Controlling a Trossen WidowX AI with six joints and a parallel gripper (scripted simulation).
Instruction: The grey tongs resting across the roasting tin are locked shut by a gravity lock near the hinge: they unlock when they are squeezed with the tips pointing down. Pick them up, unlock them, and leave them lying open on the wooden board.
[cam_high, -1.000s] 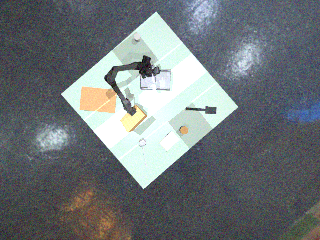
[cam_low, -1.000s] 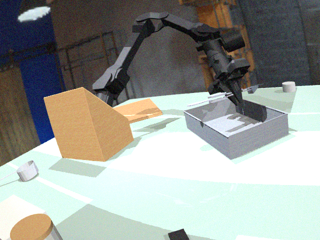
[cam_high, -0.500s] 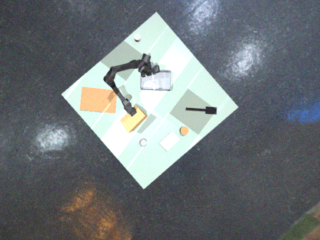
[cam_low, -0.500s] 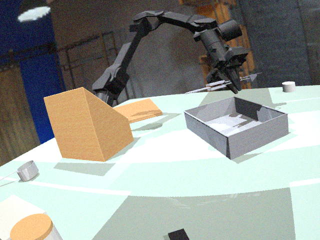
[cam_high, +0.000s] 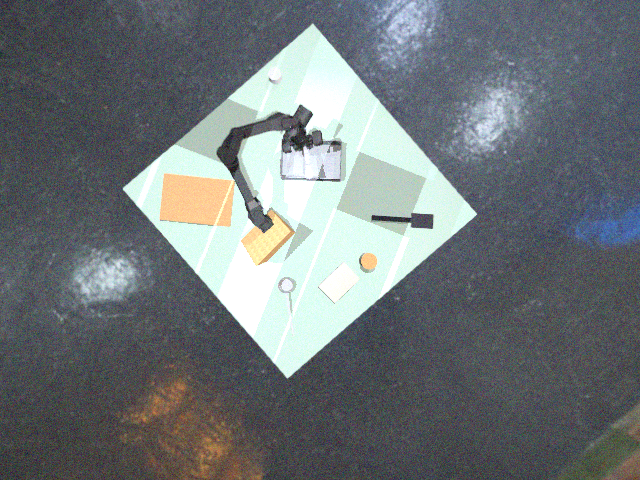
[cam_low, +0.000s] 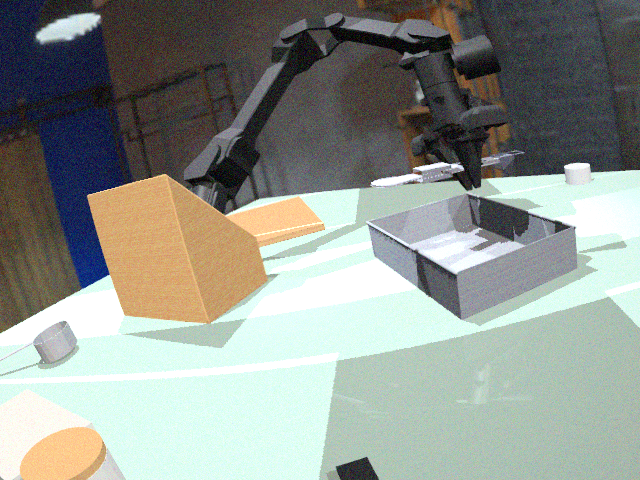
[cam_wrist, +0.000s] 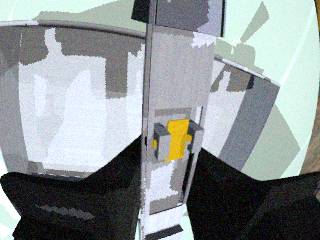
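Right now my gripper tip is 1 cm past the grey roasting tin, 4 cm to the left of it and 7 cm above it. Round my gripper tip: black spatula 14 cm ahead, 59 cm to the right, 9 cm below; then yellow lock piece 1 cm ahead, 2 cm to the left, 3 cm above; then cork-lidded jar 15 cm behind, 60 cm to the right, 6 cm below.
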